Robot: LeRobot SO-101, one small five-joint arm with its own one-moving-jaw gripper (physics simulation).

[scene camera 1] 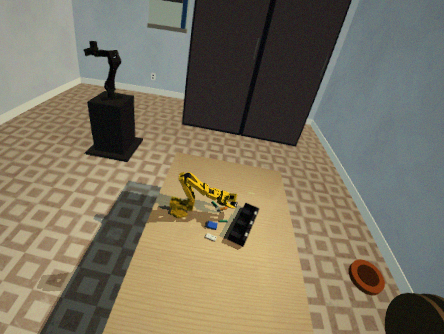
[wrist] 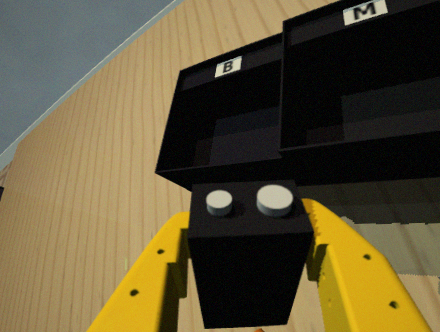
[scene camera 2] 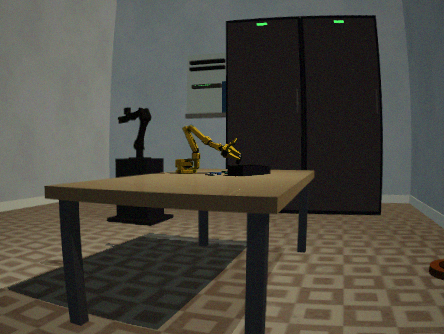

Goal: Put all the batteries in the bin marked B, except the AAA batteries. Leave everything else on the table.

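Where they show: hand at its tool point: (wrist: 194, 228) (scene camera 2: 240, 155); arm's base at its link origin: (scene camera 1: 183, 211) (scene camera 2: 189, 173).
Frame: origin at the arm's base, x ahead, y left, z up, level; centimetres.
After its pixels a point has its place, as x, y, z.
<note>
My gripper (wrist: 250, 220) (scene camera 1: 235, 204) @[25.8, 4.3, 9.0] (scene camera 2: 239, 161) @[25.8, 4.3, 9.0] is shut on a black 9V battery (wrist: 250, 280) @[24.4, 3.5, 8.0], a block with two round white-grey terminals on its end. Its jaws press on the two sides of the battery. In the wrist view the battery is just on the near side of the bin marked B (wrist: 168, 125) @[35.7, 9.3, 3.8], which shows dark inside. In scene camera 1 a green stick-like thing (scene camera 1: 223, 221) @[21.4, -2.9, 0.7] and another green one (scene camera 1: 215, 204) @[16.2, 8.0, 0.9] lie on the table near an orange thing (scene camera 1: 223, 208) @[20.7, 5.9, 1.1]; I cannot tell their kind or size.
The bin marked M (wrist: 360, 137) @[30.8, -1.1, 0.7] adjoins bin B on the right. Both belong to a black bin row (scene camera 1: 234, 244) @[27.6, -14.6, 0.4] (scene camera 2: 248, 171) @[33.6, -11.5, 2.0] on the wooden table (scene camera 1: 210, 285) @[18.4, -37.5, 0.0] (scene camera 2: 165, 192) @[29.7, -90.8, 0.0]. A blue block (scene camera 1: 211, 225) @[15.5, -7.1, 1.0] and a white piece (scene camera 1: 210, 237) @[15.8, -14.2, 0.7] lie on the arm's side of the row.
</note>
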